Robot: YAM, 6 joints.
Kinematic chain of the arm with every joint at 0, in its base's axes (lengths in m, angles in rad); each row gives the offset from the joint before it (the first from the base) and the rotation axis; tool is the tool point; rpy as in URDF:
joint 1: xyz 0 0 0.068 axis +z
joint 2: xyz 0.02 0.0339 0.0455 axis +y
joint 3: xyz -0.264 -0.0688 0 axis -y
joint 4: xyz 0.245 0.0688 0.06 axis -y
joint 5: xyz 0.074 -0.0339 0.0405 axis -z
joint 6: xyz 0.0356 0 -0.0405 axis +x
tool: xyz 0 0 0 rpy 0 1.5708 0
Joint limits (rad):
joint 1: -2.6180..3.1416
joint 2: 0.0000..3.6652
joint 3: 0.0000..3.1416
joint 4: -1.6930..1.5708
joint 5: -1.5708..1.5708
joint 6: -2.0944..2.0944
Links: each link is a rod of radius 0.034 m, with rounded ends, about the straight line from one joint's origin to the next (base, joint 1, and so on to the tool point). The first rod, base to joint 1, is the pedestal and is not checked.
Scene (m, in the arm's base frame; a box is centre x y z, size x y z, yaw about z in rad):
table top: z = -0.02
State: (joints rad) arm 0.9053 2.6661 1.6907 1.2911 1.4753 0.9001
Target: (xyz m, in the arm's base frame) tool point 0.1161 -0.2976 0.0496
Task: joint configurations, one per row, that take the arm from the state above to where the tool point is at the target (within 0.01 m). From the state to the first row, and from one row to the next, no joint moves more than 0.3 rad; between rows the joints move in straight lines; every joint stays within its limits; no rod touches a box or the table.
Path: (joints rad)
1: 0.6207 2.6118 1.5468 1.3036 1.4889 0.9001
2: 0.3360 2.5575 1.4029 1.3161 1.5026 0.9001
3: 0.0514 2.5032 1.2590 1.3287 1.5162 0.9001
4: -0.2332 2.4489 1.1151 1.3412 1.5299 0.9001
5: -0.5179 2.3946 0.9712 1.3537 1.5435 0.9001
6: -0.8025 2.3403 0.8273 1.3662 1.5572 0.9001
7: -1.0872 2.2860 0.6834 1.3787 1.5708 0.9001

